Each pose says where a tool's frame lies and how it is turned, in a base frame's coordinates. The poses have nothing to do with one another.
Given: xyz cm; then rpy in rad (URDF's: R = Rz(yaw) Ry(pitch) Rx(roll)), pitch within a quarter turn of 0, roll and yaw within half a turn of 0.
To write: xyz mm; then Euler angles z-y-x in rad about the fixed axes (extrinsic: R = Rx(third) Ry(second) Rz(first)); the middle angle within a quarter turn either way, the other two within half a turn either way. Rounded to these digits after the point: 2 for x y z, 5 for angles.
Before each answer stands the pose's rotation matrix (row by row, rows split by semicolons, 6 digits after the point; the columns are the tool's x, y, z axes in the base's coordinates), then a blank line. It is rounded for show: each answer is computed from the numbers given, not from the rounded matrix.
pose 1, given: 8.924 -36.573 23.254 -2.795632 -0.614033 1.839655
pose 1, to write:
-0.217109 0.855055 -0.470899; 0.787968 0.438253 0.432482; 0.576168 -0.277157 -0.768904

89.24 -365.73 232.54 -1.81945 -0.49031 -2.62923
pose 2, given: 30.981 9.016 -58.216 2.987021 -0.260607 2.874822
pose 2, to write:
-0.932055 0.298741 -0.205004; 0.254716 0.942669 0.215627; 0.257667 0.148758 -0.954714

309.81 90.16 -582.16 -2.83142 -0.20647 -2.91946
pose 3, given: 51.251 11.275 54.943 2.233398 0.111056 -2.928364
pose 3, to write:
-0.971332 -0.215577 -0.100203; -0.210313 0.582748 0.784967; -0.110828 0.783538 -0.611380

512.51 112.75 549.43 2.92319 -0.10037 -2.23251
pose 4, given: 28.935 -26.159 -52.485 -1.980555 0.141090 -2.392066
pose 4, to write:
-0.724738 -0.177003 0.665902; -0.674523 0.379498 -0.633246; -0.140622 -0.908103 -0.394429

289.35 -261.59 -524.85 2.90205 0.72870 2.12786
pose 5, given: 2.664 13.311 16.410 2.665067 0.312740 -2.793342
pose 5, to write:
-0.894377 -0.435890 0.100448; -0.324701 0.787093 0.524455; -0.307667 0.436445 -0.845492

26.64 133.11 164.10 2.68810 0.10062 -2.58638
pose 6, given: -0.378 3.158 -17.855 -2.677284 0.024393 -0.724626
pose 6, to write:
0.748525 -0.600858 0.280501; -0.662658 -0.662239 0.349748; -0.024391 -0.447672 -0.893865

-3.78 31.58 -178.55 0.67640 0.28432 -2.76863
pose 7, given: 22.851 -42.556 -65.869 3.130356 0.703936 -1.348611
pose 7, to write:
0.167982 -0.973754 -0.153574; -0.743562 -0.227442 0.628797; -0.647223 0.008566 -0.762253

228.51 -425.56 -658.69 1.39997 -0.15418 -2.45184
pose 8, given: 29.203 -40.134 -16.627 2.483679 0.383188 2.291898
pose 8, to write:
-0.612332 0.443372 0.654577; 0.696609 0.694114 0.181500; -0.373879 0.567122 -0.733885

292.03 -401.34 -166.27 -2.51489 0.71362 -2.89914
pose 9, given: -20.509 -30.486 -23.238 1.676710 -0.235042 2.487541
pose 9, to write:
-0.771804 0.248105 0.585459; 0.591678 -0.056995 0.804157; 0.232884 0.967055 -0.102809

-205.09 -304.86 -232.38 -2.83056 0.62545 -1.69795
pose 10, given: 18.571 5.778 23.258 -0.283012 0.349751 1.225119
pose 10, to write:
0.318320 -0.935841 -0.151243; 0.883886 0.235327 0.404188; -0.342664 -0.262343 0.902085

185.71 57.78 232.58 1.24293 -0.15183 -0.42124
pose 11, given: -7.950 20.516 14.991 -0.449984 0.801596 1.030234
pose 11, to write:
0.357948 -0.932884 -0.040005; 0.596387 0.195448 0.778538; -0.718467 -0.302535 0.626321

-79.50 205.16 149.91 1.20442 -0.04002 -0.89333
